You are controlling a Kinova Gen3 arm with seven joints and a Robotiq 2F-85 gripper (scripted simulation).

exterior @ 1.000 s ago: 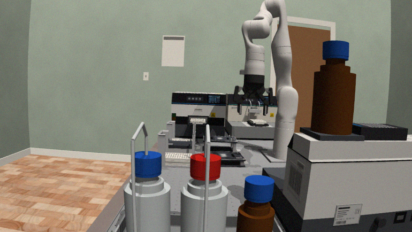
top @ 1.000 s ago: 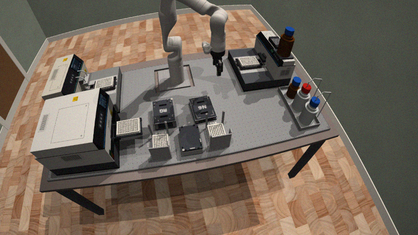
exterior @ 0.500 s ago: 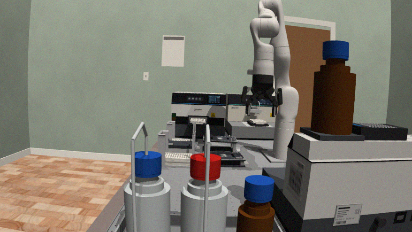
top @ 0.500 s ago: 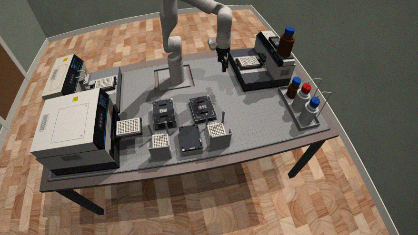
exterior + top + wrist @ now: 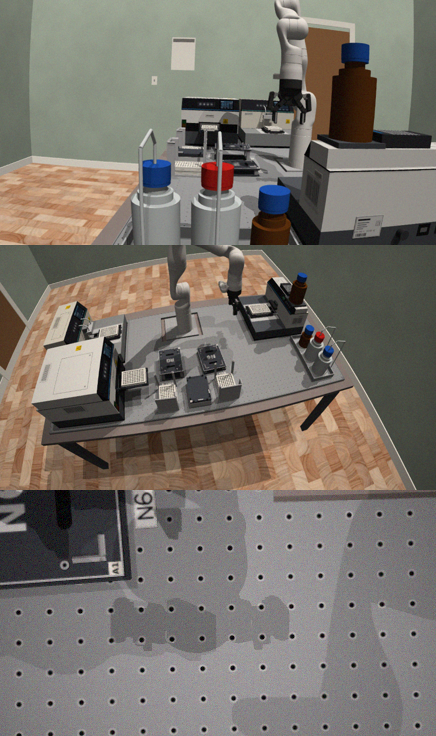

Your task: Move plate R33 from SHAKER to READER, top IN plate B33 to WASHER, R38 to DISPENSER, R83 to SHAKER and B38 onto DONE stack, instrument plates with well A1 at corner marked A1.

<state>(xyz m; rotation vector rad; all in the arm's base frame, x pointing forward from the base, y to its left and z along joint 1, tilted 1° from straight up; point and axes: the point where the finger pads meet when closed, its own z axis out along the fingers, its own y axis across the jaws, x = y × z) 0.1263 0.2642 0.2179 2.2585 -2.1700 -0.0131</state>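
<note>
The dispenser nest lies 21 cm to the left of my hand, 14 cm below it and 13 cm behind it. Also, from my hand: regrip nest RG: 36 cm to the right, 17 cm ahead, 16 cm below; recovery nest N6: 19 cm below, 16 cm ahead, 14 cm to the right; brown bottle: 39 cm to the left, 7 cm above, 3 cm behind.
</note>
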